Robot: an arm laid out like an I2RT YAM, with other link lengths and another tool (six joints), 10 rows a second.
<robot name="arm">
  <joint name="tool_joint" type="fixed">
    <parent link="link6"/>
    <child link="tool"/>
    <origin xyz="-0.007 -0.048 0.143" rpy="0 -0.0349 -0.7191"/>
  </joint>
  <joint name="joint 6" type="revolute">
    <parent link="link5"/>
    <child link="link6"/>
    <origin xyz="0.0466 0 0.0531" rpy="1.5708 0 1.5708"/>
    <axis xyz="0 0 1"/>
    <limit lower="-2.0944" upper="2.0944"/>
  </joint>
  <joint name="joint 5" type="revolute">
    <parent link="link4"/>
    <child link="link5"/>
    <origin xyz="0.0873 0.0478 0.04" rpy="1.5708 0 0"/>
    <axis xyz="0 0 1"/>
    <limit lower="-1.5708" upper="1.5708"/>
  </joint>
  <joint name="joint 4" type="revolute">
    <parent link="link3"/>
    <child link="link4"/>
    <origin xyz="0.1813 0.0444 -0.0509"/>
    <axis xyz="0 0 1"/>
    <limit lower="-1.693" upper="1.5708"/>
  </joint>
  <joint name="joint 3" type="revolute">
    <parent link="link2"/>
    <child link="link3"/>
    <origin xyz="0 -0.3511 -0.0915" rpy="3.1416 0 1.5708"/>
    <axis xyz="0 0 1"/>
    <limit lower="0" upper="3.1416"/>
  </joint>
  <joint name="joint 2" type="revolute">
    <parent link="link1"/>
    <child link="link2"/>
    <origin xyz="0.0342 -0.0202 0.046" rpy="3.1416 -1.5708 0"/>
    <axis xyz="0 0 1"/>
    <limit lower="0" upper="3.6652"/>
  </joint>
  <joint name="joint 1" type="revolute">
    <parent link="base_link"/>
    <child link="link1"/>
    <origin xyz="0 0 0.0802" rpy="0 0 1.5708"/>
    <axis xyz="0 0 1"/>
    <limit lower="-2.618" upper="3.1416"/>
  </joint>
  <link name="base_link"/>
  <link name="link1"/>
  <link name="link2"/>
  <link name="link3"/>
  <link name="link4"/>
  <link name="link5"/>
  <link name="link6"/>
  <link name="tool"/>
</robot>
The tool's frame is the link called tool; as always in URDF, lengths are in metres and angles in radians.
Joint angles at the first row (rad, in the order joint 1, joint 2, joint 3, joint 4, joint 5, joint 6):
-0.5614, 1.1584, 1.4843, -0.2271, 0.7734, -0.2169
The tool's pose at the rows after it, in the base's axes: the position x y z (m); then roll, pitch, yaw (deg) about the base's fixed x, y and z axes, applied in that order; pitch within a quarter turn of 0, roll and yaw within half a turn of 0:
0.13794 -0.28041 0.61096 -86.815 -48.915 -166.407
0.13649 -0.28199 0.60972 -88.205 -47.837 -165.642
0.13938 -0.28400 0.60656 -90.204 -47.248 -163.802
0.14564 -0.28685 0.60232 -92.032 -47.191 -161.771
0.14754 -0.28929 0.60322 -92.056 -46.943 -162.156
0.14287 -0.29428 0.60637 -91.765 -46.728 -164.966
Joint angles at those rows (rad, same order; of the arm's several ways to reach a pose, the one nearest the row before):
-0.5602, 1.1536, 1.4986, -0.2589, 0.7525, -0.1932
-0.5603, 1.1596, 1.5209, -0.2967, 0.7591, -0.1598
-0.5589, 1.1715, 1.5484, -0.3450, 0.7552, -0.1272
-0.5599, 1.1870, 1.5664, -0.3774, 0.7425, -0.1065
-0.5588, 1.1978, 1.5746, -0.3754, 0.7506, -0.1018
-0.5600, 1.2123, 1.5907, -0.3723, 0.7947, -0.1013

